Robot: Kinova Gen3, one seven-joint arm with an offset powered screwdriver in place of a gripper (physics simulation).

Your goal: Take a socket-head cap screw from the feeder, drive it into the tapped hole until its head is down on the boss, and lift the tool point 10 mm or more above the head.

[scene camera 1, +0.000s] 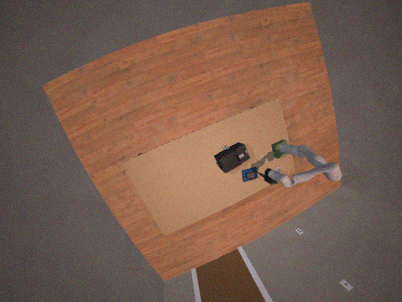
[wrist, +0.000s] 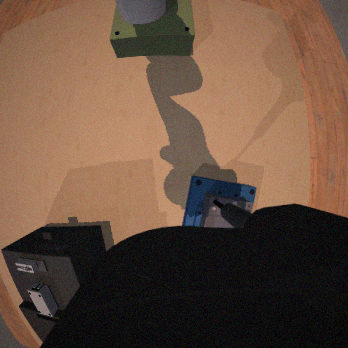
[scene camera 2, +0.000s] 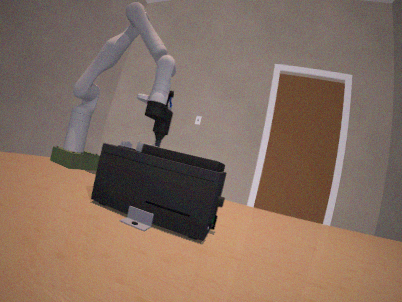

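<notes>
The black box-shaped feeder (scene camera 1: 231, 161) (scene camera 2: 155, 182) (wrist: 62, 265) stands on the table. A blue plate (scene camera 1: 244, 177) (wrist: 192, 201) lies beside it and bears a grey block (wrist: 212, 218). My screwdriver's tip (scene camera 1: 257, 173) (wrist: 216, 202) is over the grey block in the wrist view; touching or a small gap cannot be told. In scene camera 2 the screwdriver (scene camera 2: 159, 140) points down behind the feeder, and the blue plate is hidden. No screw can be made out at the tip or in the block; the tapped hole is too small to tell. My dark tool body hides the near part of the plate.
The arm's green base (scene camera 1: 277, 148) (scene camera 2: 75, 159) (wrist: 152, 46) stands beyond the plate in the wrist view. A small grey bracket (scene camera 2: 140, 217) stands by the feeder's side. The pale table top (scene camera 1: 170, 195) has a wooden floor around it. A brown door (scene camera 2: 307, 150) is in the wall.
</notes>
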